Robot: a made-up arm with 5 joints.
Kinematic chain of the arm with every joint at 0, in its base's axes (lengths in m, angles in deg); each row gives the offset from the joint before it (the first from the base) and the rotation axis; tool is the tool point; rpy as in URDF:
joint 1: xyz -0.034 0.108 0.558 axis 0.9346 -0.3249 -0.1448
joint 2: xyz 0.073 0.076 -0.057 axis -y
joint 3: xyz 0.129 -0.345 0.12 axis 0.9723 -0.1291 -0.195
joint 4: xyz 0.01 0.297 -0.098 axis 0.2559 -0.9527 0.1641
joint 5: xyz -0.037 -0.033 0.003 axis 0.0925 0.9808 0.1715
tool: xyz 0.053 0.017 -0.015 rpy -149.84 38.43 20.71
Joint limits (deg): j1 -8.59..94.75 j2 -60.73..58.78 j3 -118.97..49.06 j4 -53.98..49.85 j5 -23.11..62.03
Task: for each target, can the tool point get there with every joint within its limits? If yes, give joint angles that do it. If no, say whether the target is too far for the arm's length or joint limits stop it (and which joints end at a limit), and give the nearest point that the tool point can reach.
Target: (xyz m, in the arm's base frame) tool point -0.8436 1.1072 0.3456
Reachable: no: too far | nearest point 0.0570 0.3411 0.3430 | short by 1.182 m
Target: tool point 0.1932 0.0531 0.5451
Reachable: yes | joints 83.63 41.96 -22.09 -19.11 14.50
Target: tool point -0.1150 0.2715 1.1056
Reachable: no: joint limits stop it (at a limit: joint 1, joint 3, joint 4) | nearest point -0.0422 0.1522 0.8226 | short by 0.316 m
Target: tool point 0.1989 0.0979 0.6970
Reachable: yes | joints 25.98 4.85 28.77 37.08 49.59
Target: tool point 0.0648 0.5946 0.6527
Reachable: no: joint limits stop it (at a limit: joint 1, joint 2, joint 4, joint 5) | nearest point 0.0922 0.3074 0.5174 | short by 0.319 m
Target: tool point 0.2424 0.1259 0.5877
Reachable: yes | joints 31.51 -31.50 25.28 -23.99 23.92
